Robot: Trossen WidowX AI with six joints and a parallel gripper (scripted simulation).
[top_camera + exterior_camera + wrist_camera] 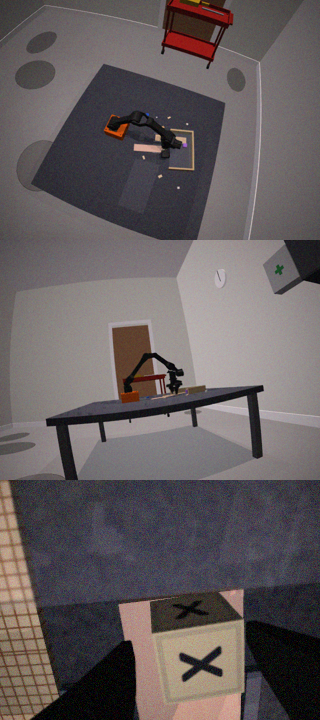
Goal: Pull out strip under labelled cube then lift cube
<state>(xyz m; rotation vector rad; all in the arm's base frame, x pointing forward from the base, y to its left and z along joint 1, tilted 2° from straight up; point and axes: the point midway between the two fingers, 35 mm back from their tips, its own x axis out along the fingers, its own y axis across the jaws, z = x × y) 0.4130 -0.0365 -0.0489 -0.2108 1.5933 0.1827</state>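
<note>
The pink strip lies 11 cm behind my gripper tip, 2 cm to the right of it and 1 cm below it. The rest, counted from my gripper tip: blue disc (21 cm behind, 26 cm to the left, 1 cm below); labelled cube (1 cm above).
</note>
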